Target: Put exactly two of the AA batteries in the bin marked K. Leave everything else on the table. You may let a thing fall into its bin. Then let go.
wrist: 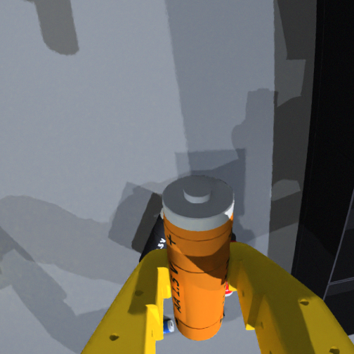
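Observation:
An orange AA battery (200, 255) with a grey top end stands lengthwise between the two yellow jaws in the wrist view. My gripper (200, 267) is shut on it, with a jaw pressing on each side. Behind it, a black battery-like thing (156, 241) with white print shows in part at the left jaw's tip, mostly hidden. A small blue and silver end (168, 326) shows beside the left jaw, and a bit of a red and white thing (229, 289) shows beside the right jaw. No bin marking K can be read in this view.
The grey table top (100, 110) lies beyond the jaws, crossed by shadows of the arm. A tall black surface (332, 150) runs along the right edge; what it belongs to cannot be told.

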